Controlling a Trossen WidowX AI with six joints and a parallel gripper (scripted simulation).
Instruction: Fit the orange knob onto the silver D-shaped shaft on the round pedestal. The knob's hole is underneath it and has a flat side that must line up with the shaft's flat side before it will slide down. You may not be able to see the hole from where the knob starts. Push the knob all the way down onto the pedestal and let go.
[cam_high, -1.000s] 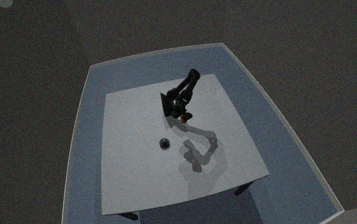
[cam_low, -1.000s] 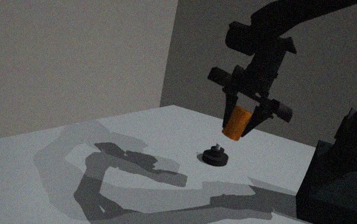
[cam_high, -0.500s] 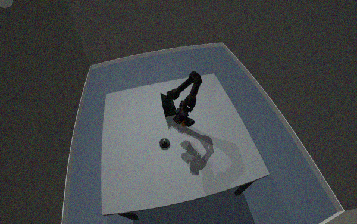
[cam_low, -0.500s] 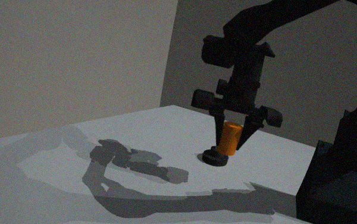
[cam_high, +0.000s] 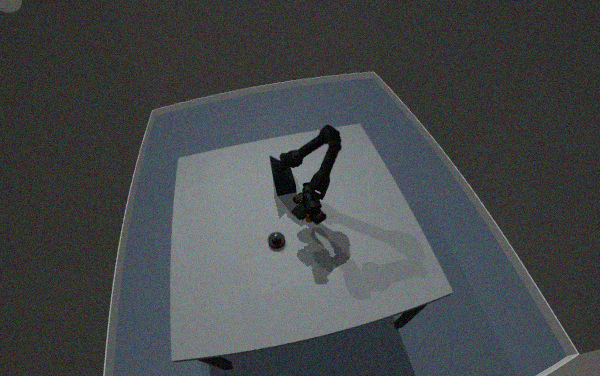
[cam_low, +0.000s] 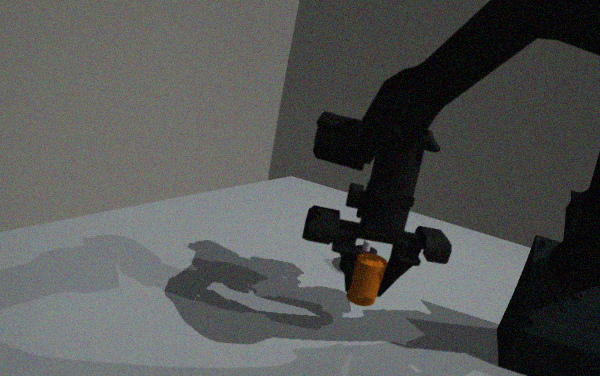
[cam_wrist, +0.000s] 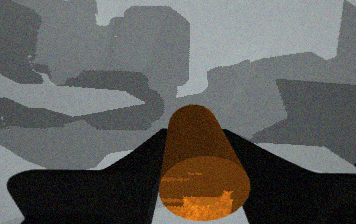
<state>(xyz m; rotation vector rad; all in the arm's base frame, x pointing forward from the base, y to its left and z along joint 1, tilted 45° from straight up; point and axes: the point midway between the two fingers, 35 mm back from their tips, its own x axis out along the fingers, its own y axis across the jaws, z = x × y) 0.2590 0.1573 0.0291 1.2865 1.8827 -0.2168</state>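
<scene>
My gripper tip is now 80 mm short of the round dark pedestal, 170 mm to the left of it and 20 mm above it. Round my gripper tip: orange knob 30 mm above.
</scene>
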